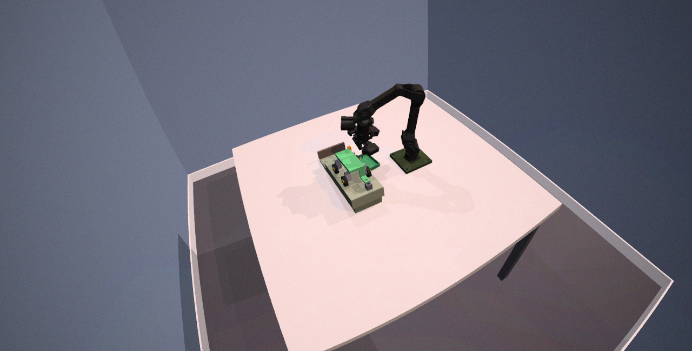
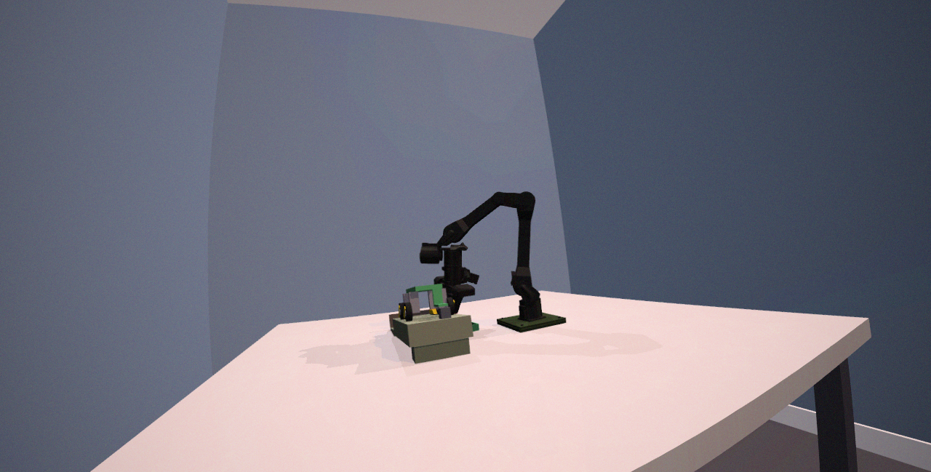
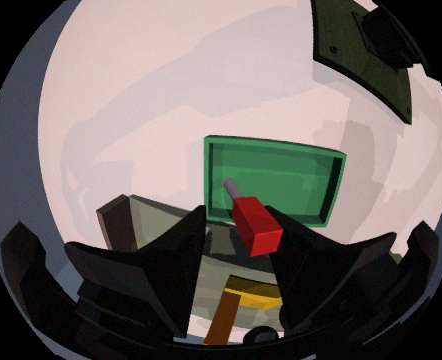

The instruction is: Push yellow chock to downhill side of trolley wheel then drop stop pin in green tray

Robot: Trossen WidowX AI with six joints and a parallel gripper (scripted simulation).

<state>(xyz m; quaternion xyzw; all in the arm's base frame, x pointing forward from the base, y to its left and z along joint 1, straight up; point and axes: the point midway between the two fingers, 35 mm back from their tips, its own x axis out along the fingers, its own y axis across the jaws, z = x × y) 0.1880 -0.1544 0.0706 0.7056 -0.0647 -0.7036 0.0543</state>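
My gripper tip is now 60 mm above the green tray and 30 mm to the right of it. From my gripper tip the other things lie so: end wall 140 mm to the right, 100 mm ahead, 20 mm below; red-headed stop pin 10 mm below; yellow chock 70 mm ahead, 30 mm above, 20 mm to the left.
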